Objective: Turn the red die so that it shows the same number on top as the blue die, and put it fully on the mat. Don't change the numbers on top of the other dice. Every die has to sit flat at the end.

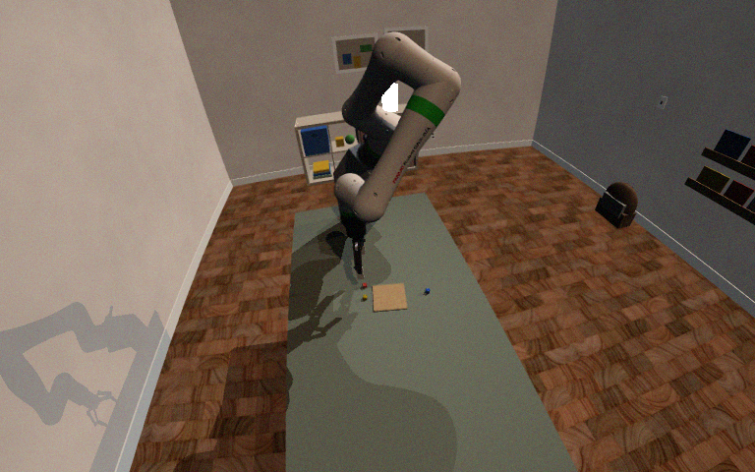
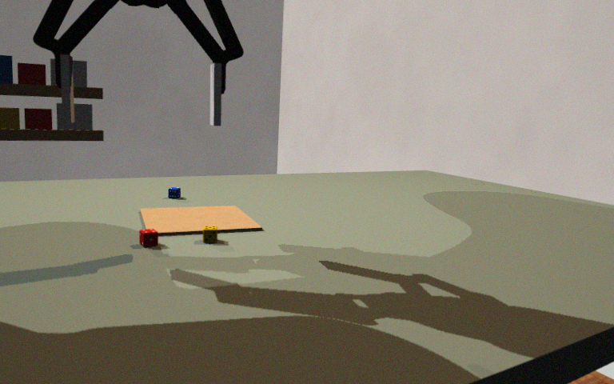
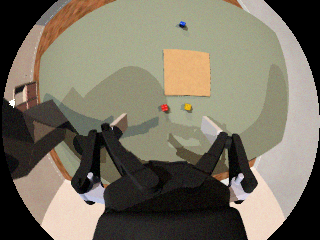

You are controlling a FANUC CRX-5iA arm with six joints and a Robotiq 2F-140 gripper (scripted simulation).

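Now: hand 130 mm above the red die. From my hand the other things lie so: blue die (30 mm ahead, 280 mm to the left, 130 mm below); then tan mat (60 mm ahead, 110 mm to the left, 140 mm below); then yellow die (70 mm ahead, 10 mm to the left, 130 mm below).
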